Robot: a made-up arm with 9 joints.
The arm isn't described. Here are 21 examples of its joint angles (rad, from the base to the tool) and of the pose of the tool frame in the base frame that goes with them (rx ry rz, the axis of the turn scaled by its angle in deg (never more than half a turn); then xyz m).
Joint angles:
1: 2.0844 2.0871 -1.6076 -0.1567 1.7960 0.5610 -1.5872 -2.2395 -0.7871
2: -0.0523 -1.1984 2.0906 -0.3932 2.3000 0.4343 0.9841 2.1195 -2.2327
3: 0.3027 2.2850 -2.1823 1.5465 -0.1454 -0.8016 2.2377 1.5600 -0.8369
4: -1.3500 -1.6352 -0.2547 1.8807 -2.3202 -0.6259 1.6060 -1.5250 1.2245
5: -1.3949 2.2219 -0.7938 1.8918 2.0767 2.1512 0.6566 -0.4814 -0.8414
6: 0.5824 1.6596 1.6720 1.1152 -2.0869 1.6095 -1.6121 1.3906 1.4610
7: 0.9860 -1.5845 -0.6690 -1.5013 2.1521 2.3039 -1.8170 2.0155 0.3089
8: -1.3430 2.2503 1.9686 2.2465 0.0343 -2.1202 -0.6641 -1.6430 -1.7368
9: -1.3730 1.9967 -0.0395 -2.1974 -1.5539 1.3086 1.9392 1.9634 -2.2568
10: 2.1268 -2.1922 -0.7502 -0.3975 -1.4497 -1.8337 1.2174 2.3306 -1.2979
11: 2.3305 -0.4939 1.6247 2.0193 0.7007 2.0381 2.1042 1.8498 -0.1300
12: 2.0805 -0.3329 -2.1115 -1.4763 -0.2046 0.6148 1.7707 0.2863 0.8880
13: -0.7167 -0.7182 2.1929 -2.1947 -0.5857 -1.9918 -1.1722 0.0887 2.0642
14: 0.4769 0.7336 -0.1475 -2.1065 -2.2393 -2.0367 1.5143 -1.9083 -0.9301
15: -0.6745 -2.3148 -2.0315 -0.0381 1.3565 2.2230 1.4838 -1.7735 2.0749
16: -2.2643 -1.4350 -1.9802 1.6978 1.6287 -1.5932 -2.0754 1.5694 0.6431
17: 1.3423 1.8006 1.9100 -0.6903 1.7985 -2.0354 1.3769 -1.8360 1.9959
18: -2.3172 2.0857 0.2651 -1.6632 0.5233 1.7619 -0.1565 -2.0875 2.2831
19: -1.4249 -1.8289 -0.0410 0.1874 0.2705 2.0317 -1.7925 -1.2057 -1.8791
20: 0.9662 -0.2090 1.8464 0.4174 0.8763 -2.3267 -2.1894 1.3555 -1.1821
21: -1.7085 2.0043 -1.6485 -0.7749 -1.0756 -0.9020 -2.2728 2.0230 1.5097
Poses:
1: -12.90 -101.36 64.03 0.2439 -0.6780 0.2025
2: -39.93 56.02 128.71 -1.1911 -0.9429 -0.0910
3: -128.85 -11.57 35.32 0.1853 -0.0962 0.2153
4: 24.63 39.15 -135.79 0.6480 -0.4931 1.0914
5: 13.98 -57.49 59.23 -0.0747 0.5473 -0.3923
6: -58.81 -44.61 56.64 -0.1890 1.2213 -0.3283
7: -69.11 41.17 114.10 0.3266 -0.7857 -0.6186
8: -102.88 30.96 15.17 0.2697 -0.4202 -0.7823
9: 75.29 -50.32 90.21 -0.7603 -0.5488 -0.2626
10: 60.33 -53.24 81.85 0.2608 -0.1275 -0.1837
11: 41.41 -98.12 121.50 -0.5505 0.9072 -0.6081
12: -13.72 -46.56 -125.75 -0.5016 -0.2427 -0.5017
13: -141.25 -44.45 -89.63 -0.3485 -1.0389 0.1751
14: 108.95 -113.08 66.97 -1.3935 -0.1318 0.0112
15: 92.08 71.62 76.54 0.8456 -0.6545 1.1847
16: -37.39 1.86 23.94 -0.3170 1.0213 0.1885
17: 146.05 -28.17 -25.92 -0.0149 0.2493 0.6599
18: -129.58 17.83 68.94 -0.2864 -1.1127 0.0118
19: 41.14 4.86 -21.99 0.6655 -0.1409 1.4151
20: -74.11 -154.26 -8.92 -0.3518 0.3411 -0.2040
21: -98.52 69.32 -114.68 -0.2179 -0.1675 -0.5906
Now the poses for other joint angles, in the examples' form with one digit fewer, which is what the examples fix.
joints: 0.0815 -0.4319 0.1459 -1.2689 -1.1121 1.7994 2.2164 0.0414 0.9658
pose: 36.7 -92.6 -148.4 -0.392 -1.043 -0.369
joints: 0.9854 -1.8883 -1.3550 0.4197 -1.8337 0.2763 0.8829 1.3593 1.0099
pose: -92.4 29.3 -132.2 0.433 -0.929 -0.893
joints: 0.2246 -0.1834 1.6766 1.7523 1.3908 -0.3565 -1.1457 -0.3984 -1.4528
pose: 11.4 151.2 -26.8 -0.514 0.204 -0.753
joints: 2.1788 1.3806 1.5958 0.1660 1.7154 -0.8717 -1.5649 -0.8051 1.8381
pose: -43.0 -141.5 77.0 -0.098 0.538 0.753
